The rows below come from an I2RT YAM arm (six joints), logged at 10 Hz.
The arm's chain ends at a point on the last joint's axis. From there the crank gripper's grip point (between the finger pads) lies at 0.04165 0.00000 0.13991 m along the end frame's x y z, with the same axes.
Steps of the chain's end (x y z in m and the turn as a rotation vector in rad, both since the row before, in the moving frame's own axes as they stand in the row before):
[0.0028 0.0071 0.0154 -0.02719 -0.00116 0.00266]
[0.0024 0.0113 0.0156 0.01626 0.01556 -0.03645]
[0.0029 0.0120 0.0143 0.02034 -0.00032 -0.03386]
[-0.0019 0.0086 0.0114 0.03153 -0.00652 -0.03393]
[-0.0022 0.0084 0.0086 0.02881 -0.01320 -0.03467]
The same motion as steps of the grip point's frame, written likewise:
[0.0026 0.0110 0.0154 -0.02719 -0.00116 0.00266]
[0.0045 0.0075 0.0149 0.01626 0.01556 -0.03645]
[0.0028 0.0077 0.0143 0.02034 -0.00032 -0.03386]
[-0.0029 0.0028 0.0116 0.03153 -0.00652 -0.03393]
[-0.0041 0.0030 0.0091 0.02881 -0.01320 -0.03467]

